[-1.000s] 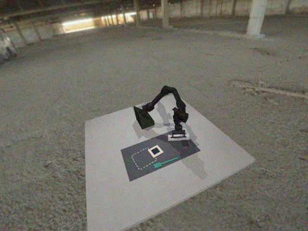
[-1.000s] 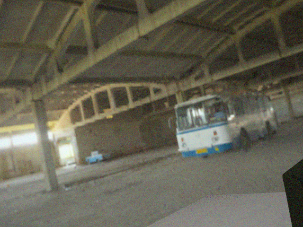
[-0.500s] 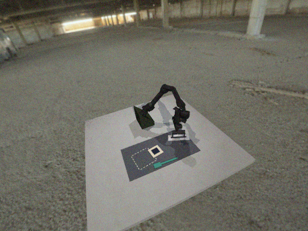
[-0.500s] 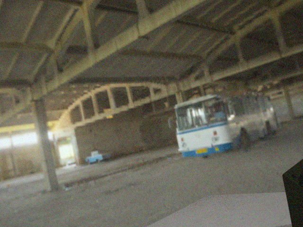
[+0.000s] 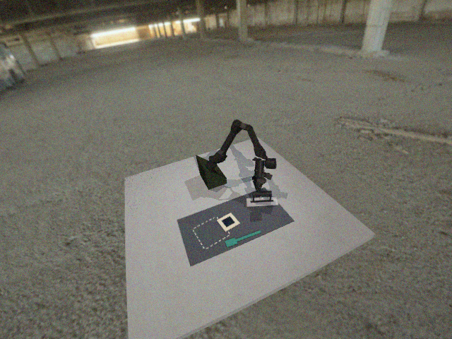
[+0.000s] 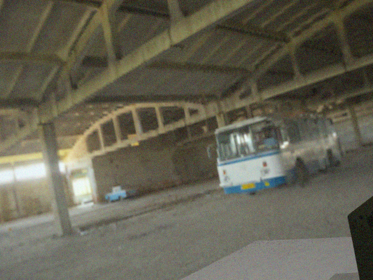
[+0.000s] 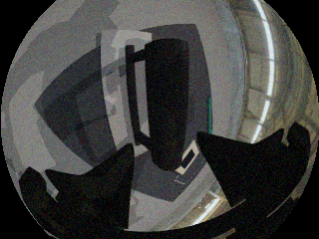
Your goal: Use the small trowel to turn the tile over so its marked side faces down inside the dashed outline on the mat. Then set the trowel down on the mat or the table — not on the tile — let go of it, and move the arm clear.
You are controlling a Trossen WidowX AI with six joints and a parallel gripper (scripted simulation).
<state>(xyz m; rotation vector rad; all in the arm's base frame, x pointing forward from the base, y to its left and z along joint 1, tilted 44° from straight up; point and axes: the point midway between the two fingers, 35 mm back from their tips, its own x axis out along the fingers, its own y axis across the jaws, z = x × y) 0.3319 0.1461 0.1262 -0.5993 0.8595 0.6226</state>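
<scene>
My gripper tip is 50 mm short of the dark mat, 220 mm to the left of it and 100 mm above it. From my gripper tip the other things lie so: cream tile: 50 mm ahead, 250 mm to the right, 70 mm below; teal trowel: 190 mm ahead, 260 mm to the right, 70 mm below.
</scene>
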